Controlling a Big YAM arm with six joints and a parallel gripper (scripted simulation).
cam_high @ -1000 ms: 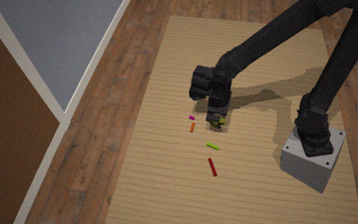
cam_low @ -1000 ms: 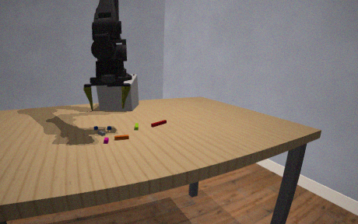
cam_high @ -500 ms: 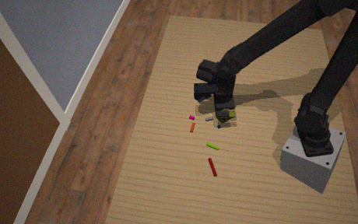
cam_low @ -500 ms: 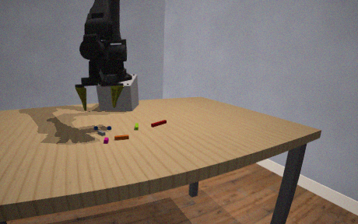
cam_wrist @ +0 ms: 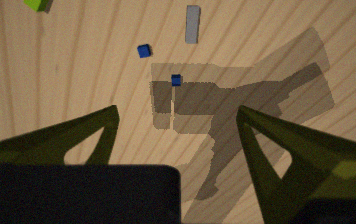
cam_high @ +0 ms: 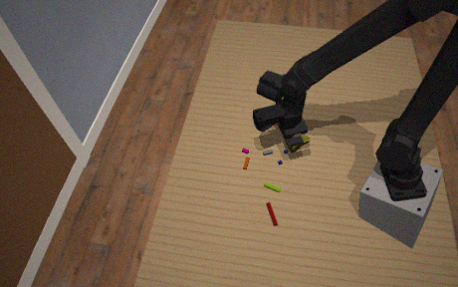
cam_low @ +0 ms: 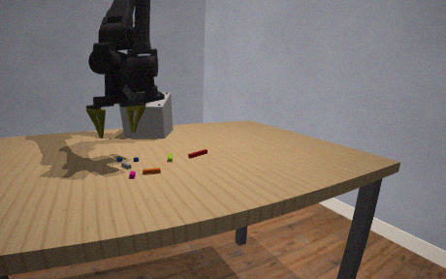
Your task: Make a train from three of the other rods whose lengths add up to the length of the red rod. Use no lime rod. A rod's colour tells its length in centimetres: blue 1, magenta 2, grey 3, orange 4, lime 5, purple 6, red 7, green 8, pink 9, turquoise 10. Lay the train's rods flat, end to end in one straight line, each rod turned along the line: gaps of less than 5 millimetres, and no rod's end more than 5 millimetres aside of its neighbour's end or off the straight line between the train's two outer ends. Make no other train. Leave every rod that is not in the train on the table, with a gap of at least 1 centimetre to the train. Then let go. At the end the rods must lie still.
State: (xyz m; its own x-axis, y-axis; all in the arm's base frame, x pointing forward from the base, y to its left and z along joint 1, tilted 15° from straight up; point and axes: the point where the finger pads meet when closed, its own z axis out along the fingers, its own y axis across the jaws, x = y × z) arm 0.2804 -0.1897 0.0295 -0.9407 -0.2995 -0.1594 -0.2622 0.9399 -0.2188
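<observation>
My gripper is now 80 mm above the grey rod and 50 mm short of it. The rest, counted from my hand: orange rod: 120 mm ahead, 80 mm below, 40 mm to the left; then magenta rod: 120 mm ahead, 80 mm below, 10 mm to the right; then lime rod: 130 mm to the left, 80 mm below, 50 mm ahead.
</observation>
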